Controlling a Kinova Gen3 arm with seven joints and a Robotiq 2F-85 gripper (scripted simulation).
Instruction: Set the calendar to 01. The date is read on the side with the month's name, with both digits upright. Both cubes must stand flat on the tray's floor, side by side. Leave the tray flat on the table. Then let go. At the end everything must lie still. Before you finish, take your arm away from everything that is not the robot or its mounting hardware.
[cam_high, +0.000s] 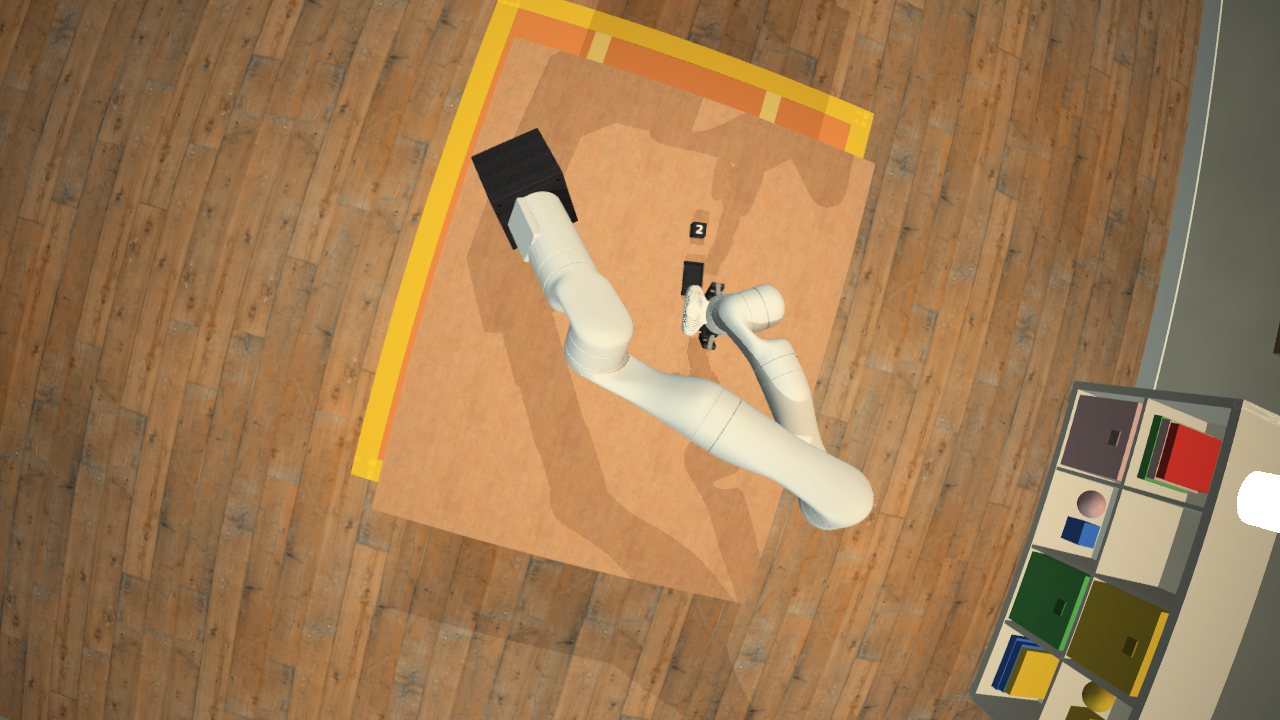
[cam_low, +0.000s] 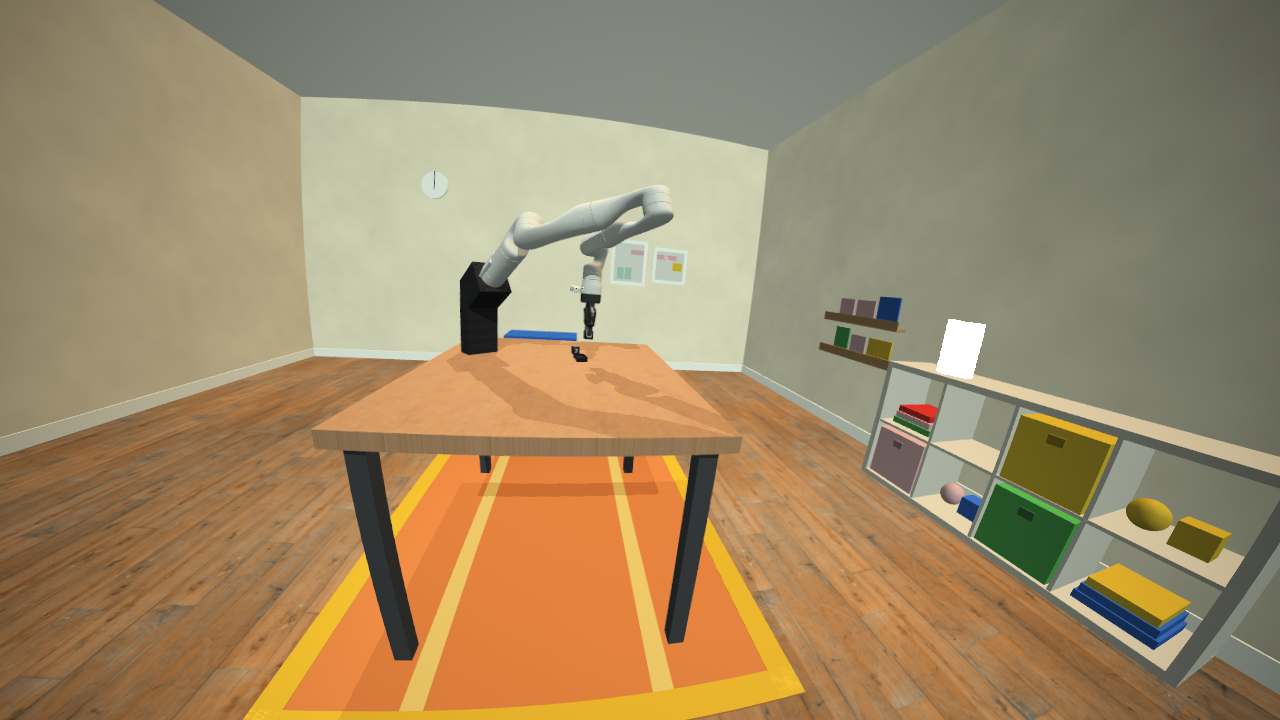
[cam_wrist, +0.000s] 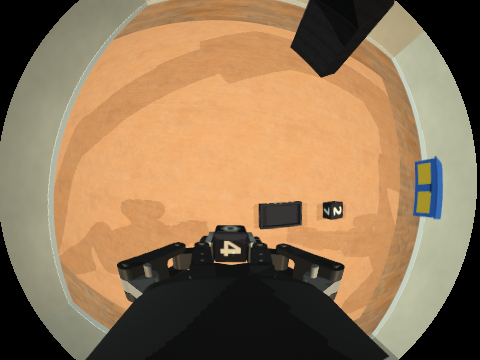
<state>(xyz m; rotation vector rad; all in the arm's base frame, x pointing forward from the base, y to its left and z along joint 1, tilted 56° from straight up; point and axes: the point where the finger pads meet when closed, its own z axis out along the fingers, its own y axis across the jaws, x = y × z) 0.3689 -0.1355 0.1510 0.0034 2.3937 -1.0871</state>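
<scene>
Now: hand 12 cm above the black calendar tray, 9 cm to the right of it and 1 cm short of it. Round my hand: black digit cube 20 cm to the left, 11 cm below, 3 cm ahead.
</scene>
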